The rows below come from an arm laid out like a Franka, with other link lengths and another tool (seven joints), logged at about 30 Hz.
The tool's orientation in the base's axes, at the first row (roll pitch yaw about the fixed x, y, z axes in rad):
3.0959, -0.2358, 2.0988
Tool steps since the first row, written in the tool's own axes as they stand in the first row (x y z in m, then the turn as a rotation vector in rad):
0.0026, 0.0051, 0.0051, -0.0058, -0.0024, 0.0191
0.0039, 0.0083, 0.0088, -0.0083, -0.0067, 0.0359
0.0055, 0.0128, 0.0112, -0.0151, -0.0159, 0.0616
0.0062, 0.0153, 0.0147, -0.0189, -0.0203, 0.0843
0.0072, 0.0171, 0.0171, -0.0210, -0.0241, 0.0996
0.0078, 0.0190, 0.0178, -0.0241, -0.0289, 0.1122
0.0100, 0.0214, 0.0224, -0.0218, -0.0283, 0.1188
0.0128, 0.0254, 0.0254, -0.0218, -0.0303, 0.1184
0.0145, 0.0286, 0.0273, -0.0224, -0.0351, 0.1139
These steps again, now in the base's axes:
0.0028, 0.0058, -0.0041, -0.0007, -0.0018, -0.0200
0.0046, 0.0094, -0.0073, -0.0046, -0.0022, -0.0371
0.0075, 0.0135, -0.0090, -0.0112, -0.0067, -0.0641
0.0091, 0.0161, -0.0122, -0.0150, -0.0070, -0.0872
0.0100, 0.0183, -0.0142, -0.0184, -0.0072, -0.1027
0.0113, 0.0199, -0.0146, -0.0221, -0.0093, -0.1159
0.0119, 0.0240, -0.0185, -0.0232, -0.0056, -0.1217
0.0138, 0.0290, -0.0206, -0.0249, -0.0067, -0.1214
0.0156, 0.0324, -0.0219, -0.0284, -0.0106, -0.1174

